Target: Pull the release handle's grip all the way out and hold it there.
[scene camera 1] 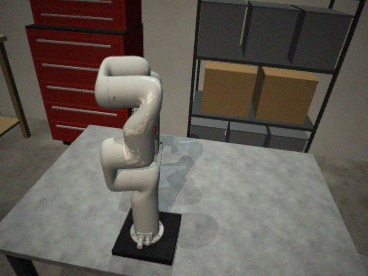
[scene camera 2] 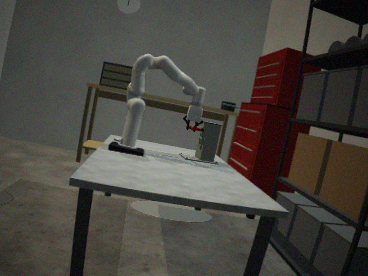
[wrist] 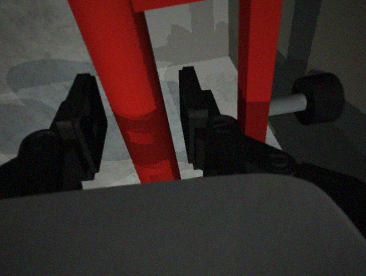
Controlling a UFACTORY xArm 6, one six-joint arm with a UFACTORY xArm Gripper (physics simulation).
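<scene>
The release handle's red grip (scene camera 1: 155, 130) (scene camera 2: 195, 128) (wrist: 120, 65) is a frame with a round outer bar and a flat inner bar. A grey rod (wrist: 289, 105) joins it to a black collar (wrist: 322, 97) on the grey-green housing (scene camera 2: 210, 142), which stands upright on the table. My gripper (scene camera 2: 193, 126) (wrist: 141, 96) is partly open. Its fingers stand on either side of the round outer bar, with visible gaps to both sides, and the right finger is inside the frame opening. The arm hides most of the handle in scene camera 1.
The grey table (scene camera 1: 260, 200) (scene camera 2: 165, 177) carries the arm's black base plate (scene camera 1: 172, 232) (scene camera 2: 117, 147). A red tool cabinet (scene camera 1: 75, 85) (scene camera 2: 260, 135), a shelf rack (scene camera 1: 275, 65) and a wooden workbench (scene camera 2: 167, 103) stand beyond the table.
</scene>
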